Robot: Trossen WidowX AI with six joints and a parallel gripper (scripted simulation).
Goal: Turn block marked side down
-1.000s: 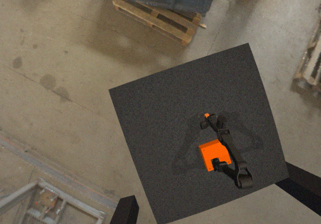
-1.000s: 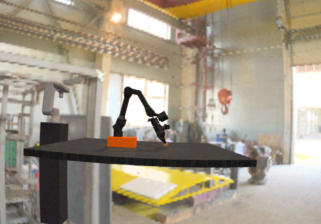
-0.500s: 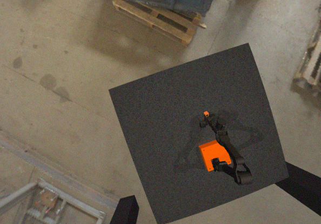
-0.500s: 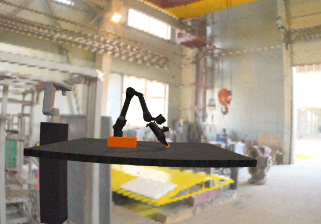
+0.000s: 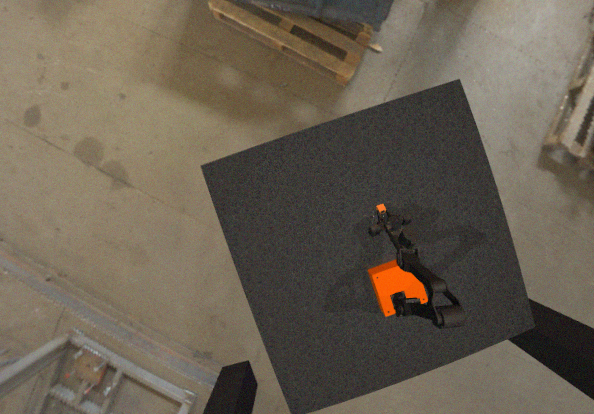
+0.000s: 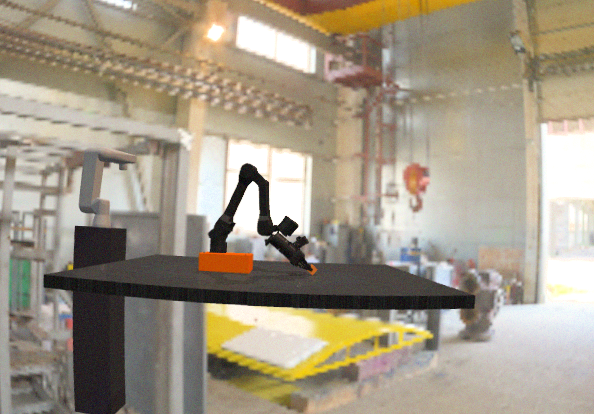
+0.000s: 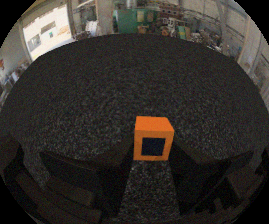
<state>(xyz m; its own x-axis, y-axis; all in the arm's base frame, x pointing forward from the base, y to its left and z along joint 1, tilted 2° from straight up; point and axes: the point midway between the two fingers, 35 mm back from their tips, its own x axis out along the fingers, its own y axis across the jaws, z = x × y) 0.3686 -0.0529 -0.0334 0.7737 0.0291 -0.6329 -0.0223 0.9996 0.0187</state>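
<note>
My gripper tip is now 1 cm past the small orange block and 1 cm below it.
</note>
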